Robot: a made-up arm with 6 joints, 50 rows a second.
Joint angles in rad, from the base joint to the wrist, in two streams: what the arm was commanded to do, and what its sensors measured. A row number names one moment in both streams.
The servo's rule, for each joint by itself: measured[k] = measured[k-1] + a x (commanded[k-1-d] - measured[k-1]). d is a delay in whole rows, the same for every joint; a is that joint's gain. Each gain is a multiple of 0.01, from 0.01 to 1. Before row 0 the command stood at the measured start. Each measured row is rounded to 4 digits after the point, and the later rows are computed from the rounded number. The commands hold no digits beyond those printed.
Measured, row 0: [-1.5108 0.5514 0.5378 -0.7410 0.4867 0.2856]
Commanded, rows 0 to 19: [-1.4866 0.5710 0.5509 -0.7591 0.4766 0.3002]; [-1.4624 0.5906 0.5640 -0.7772 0.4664 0.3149]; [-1.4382 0.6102 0.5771 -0.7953 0.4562 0.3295]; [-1.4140 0.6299 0.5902 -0.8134 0.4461 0.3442]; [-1.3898 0.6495 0.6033 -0.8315 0.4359 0.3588]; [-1.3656 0.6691 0.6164 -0.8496 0.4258 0.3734]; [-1.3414 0.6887 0.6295 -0.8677 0.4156 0.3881]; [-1.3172 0.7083 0.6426 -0.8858 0.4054 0.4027]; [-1.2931 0.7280 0.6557 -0.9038 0.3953 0.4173]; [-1.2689 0.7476 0.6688 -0.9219 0.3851 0.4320]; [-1.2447 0.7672 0.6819 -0.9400 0.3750 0.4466]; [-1.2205 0.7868 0.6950 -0.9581 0.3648 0.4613]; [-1.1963 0.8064 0.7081 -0.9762 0.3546 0.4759]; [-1.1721 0.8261 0.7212 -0.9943 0.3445 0.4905]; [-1.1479 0.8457 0.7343 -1.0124 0.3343 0.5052]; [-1.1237 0.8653 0.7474 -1.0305 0.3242 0.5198]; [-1.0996 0.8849 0.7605 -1.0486 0.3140 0.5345]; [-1.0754 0.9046 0.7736 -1.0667 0.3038 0.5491]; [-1.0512 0.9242 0.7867 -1.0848 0.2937 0.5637]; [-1.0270 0.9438 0.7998 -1.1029 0.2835 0.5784]
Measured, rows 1 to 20: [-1.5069 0.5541 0.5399 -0.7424 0.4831 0.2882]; [-1.4998 0.5592 0.5438 -0.7452 0.4771 0.2930]; [-1.4899 0.5663 0.5491 -0.7492 0.4696 0.2996]; [-1.4778 0.5752 0.5557 -0.7543 0.4611 0.3076]; [-1.4637 0.5856 0.5633 -0.7605 0.4520 0.3168]; [-1.4480 0.5973 0.5718 -0.7676 0.4426 0.3270]; [-1.4309 0.6101 0.5810 -0.7756 0.4329 0.3380]; [-1.4127 0.6238 0.5909 -0.7844 0.4230 0.3496]; [-1.3936 0.6384 0.6013 -0.7940 0.4130 0.3618]; [-1.3736 0.6537 0.6121 -0.8042 0.4030 0.3744]; [-1.3530 0.6696 0.6233 -0.8151 0.3929 0.3874]; [-1.3318 0.6860 0.6348 -0.8265 0.3828 0.4007]; [-1.3101 0.7029 0.6465 -0.8385 0.3726 0.4142]; [-1.2880 0.7201 0.6585 -0.8510 0.3625 0.4279]; [-1.2656 0.7377 0.6706 -0.8639 0.3523 0.4418]; [-1.2429 0.7556 0.6829 -0.8772 0.3422 0.4558]; [-1.2200 0.7737 0.6953 -0.8909 0.3320 0.4700]; [-1.1969 0.7920 0.7078 -0.9050 0.3218 0.4842]; [-1.1736 0.8105 0.7204 -0.9194 0.3117 0.4985]; [-1.1501 0.8292 0.7331 -0.9341 0.3015 0.5129]
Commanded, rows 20 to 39: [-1.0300 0.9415 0.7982 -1.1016 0.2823 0.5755]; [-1.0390 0.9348 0.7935 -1.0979 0.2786 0.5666]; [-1.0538 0.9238 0.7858 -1.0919 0.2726 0.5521]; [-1.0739 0.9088 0.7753 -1.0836 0.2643 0.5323]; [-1.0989 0.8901 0.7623 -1.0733 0.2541 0.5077]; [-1.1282 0.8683 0.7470 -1.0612 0.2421 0.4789]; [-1.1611 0.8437 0.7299 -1.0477 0.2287 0.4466]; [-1.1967 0.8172 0.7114 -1.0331 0.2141 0.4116]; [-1.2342 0.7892 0.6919 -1.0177 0.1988 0.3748]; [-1.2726 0.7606 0.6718 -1.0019 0.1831 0.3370]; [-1.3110 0.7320 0.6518 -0.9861 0.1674 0.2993]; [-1.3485 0.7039 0.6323 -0.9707 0.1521 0.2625]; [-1.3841 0.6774 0.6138 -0.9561 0.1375 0.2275]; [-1.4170 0.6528 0.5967 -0.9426 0.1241 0.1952]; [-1.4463 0.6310 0.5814 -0.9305 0.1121 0.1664]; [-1.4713 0.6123 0.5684 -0.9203 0.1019 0.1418]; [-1.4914 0.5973 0.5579 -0.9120 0.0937 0.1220]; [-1.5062 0.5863 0.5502 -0.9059 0.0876 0.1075]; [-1.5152 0.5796 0.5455 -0.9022 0.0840 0.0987]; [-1.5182 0.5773 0.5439 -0.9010 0.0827 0.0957]
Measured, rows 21 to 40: [-1.1309 0.8449 0.7435 -0.9475 0.2946 0.5242]; [-1.1162 0.8575 0.7515 -0.9595 0.2888 0.5318]; [-1.1062 0.8668 0.7570 -0.9701 0.2830 0.5355]; [-1.1010 0.8727 0.7599 -0.9792 0.2763 0.5349]; [-1.1007 0.8751 0.7603 -0.9867 0.2683 0.5300]; [-1.1051 0.8741 0.7582 -0.9927 0.2589 0.5208]; [-1.1141 0.8698 0.7537 -0.9971 0.2480 0.5074]; [-1.1273 0.8624 0.7469 -1.0000 0.2358 0.4902]; [-1.1444 0.8522 0.7381 -1.0014 0.2225 0.4694]; [-1.1649 0.8394 0.7275 -1.0014 0.2083 0.4456]; [-1.1883 0.8244 0.7154 -1.0002 0.1936 0.4193]; [-1.2139 0.8075 0.7021 -0.9978 0.1787 0.3911]; [-1.2411 0.7893 0.6880 -0.9945 0.1639 0.3617]; [-1.2692 0.7702 0.6734 -0.9903 0.1496 0.3317]; [-1.2975 0.7507 0.6587 -0.9855 0.1361 0.3019]; [-1.3253 0.7313 0.6443 -0.9803 0.1238 0.2731]; [-1.3519 0.7125 0.6305 -0.9748 0.1130 0.2459]; [-1.3766 0.6948 0.6177 -0.9693 0.1039 0.2210]; [-1.3988 0.6787 0.6061 -0.9639 0.0967 0.1990]; [-1.4179 0.6645 0.5961 -0.9589 0.0917 0.1804]
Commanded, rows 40 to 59: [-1.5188 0.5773 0.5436 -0.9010 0.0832 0.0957]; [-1.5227 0.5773 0.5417 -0.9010 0.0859 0.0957]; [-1.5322 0.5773 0.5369 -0.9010 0.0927 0.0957]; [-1.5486 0.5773 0.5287 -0.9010 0.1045 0.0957]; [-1.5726 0.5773 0.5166 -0.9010 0.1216 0.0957]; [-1.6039 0.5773 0.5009 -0.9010 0.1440 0.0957]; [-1.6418 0.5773 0.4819 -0.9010 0.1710 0.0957]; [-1.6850 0.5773 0.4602 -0.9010 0.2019 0.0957]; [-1.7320 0.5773 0.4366 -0.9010 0.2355 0.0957]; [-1.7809 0.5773 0.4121 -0.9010 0.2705 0.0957]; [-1.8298 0.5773 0.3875 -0.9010 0.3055 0.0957]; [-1.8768 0.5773 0.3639 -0.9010 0.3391 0.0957]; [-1.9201 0.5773 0.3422 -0.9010 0.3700 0.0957]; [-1.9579 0.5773 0.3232 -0.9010 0.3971 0.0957]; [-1.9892 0.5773 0.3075 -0.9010 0.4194 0.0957]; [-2.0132 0.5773 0.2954 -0.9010 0.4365 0.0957]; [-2.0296 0.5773 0.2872 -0.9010 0.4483 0.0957]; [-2.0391 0.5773 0.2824 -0.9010 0.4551 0.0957]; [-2.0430 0.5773 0.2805 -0.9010 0.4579 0.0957]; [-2.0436 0.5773 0.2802 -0.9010 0.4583 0.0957]
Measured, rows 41 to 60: [-1.4340 0.6523 0.5877 -0.9543 0.0886 0.1652]; [-1.4482 0.6418 0.5803 -0.9500 0.0876 0.1527]; [-1.4616 0.6328 0.5734 -0.9461 0.0894 0.1424]; [-1.4755 0.6250 0.5662 -0.9425 0.0948 0.1340]; [-1.4910 0.6183 0.5583 -0.9392 0.1044 0.1271]; [-1.5091 0.6126 0.5491 -0.9361 0.1187 0.1214]; [-1.5303 0.6077 0.5383 -0.9333 0.1375 0.1168]; [-1.5551 0.6034 0.5258 -0.9307 0.1607 0.1130]; [-1.5834 0.5997 0.5115 -0.9283 0.1876 0.1099]; [-1.6150 0.5966 0.4956 -0.9261 0.2174 0.1073]; [-1.6494 0.5939 0.4783 -0.9241 0.2491 0.1052]; [-1.6858 0.5916 0.4600 -0.9223 0.2815 0.1035]; [-1.7233 0.5896 0.4412 -0.9206 0.3134 0.1021]; [-1.7608 0.5879 0.4223 -0.9190 0.3435 0.1009]; [-1.7973 0.5864 0.4039 -0.9176 0.3708 0.1000]; [-1.8318 0.5851 0.3865 -0.9163 0.3945 0.0992]; [-1.8634 0.5840 0.3706 -0.9151 0.4139 0.0986]; [-1.8915 0.5831 0.3565 -0.9140 0.4287 0.0981]; [-1.9157 0.5823 0.3443 -0.9130 0.4392 0.0977]; [-1.9362 0.5816 0.3340 -0.9120 0.4461 0.0973]
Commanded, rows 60 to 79: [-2.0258 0.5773 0.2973 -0.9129 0.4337 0.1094]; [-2.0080 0.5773 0.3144 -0.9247 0.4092 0.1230]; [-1.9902 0.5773 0.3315 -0.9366 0.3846 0.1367]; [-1.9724 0.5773 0.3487 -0.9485 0.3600 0.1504]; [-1.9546 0.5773 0.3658 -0.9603 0.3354 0.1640]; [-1.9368 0.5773 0.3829 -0.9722 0.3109 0.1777]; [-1.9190 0.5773 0.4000 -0.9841 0.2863 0.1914]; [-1.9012 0.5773 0.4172 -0.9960 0.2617 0.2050]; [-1.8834 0.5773 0.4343 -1.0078 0.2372 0.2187]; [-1.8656 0.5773 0.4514 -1.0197 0.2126 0.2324]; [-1.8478 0.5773 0.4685 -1.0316 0.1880 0.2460]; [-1.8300 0.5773 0.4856 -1.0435 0.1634 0.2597]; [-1.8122 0.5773 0.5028 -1.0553 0.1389 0.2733]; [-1.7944 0.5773 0.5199 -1.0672 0.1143 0.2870]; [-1.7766 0.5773 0.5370 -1.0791 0.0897 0.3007]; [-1.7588 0.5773 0.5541 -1.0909 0.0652 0.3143]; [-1.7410 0.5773 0.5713 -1.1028 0.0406 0.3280]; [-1.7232 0.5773 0.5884 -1.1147 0.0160 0.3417]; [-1.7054 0.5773 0.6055 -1.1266 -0.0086 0.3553]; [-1.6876 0.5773 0.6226 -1.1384 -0.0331 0.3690]
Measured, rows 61 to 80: [-1.9505 0.5810 0.3281 -0.9121 0.4416 0.0995]; [-1.9597 0.5805 0.3259 -0.9131 0.4299 0.1037]; [-1.9646 0.5801 0.3268 -0.9150 0.4136 0.1096]; [-1.9658 0.5797 0.3303 -0.9177 0.3943 0.1169]; [-1.9640 0.5794 0.3360 -0.9211 0.3731 0.1254]; [-1.9596 0.5791 0.3435 -0.9252 0.3507 0.1348]; [-1.9531 0.5788 0.3525 -0.9299 0.3275 0.1450]; [-1.9448 0.5786 0.3629 -0.9352 0.3038 0.1558]; [-1.9350 0.5784 0.3743 -0.9410 0.2798 0.1671]; [-1.9239 0.5782 0.3866 -0.9473 0.2556 0.1789]; [-1.9117 0.5781 0.3997 -0.9540 0.2313 0.1910]; [-1.8986 0.5780 0.4134 -0.9612 0.2069 0.2034]; [-1.8848 0.5779 0.4277 -0.9687 0.1824 0.2160]; [-1.8703 0.5778 0.4425 -0.9766 0.1579 0.2288]; [-1.8553 0.5777 0.4576 -0.9848 0.1333 0.2417]; [-1.8399 0.5776 0.4730 -0.9933 0.1088 0.2548]; [-1.8241 0.5776 0.4887 -1.0021 0.0842 0.2680]; [-1.8080 0.5776 0.5047 -1.0111 0.0596 0.2813]; [-1.7916 0.5776 0.5208 -1.0203 0.0350 0.2946]; [-1.7750 0.5776 0.5371 -1.0297 0.0105 0.3080]
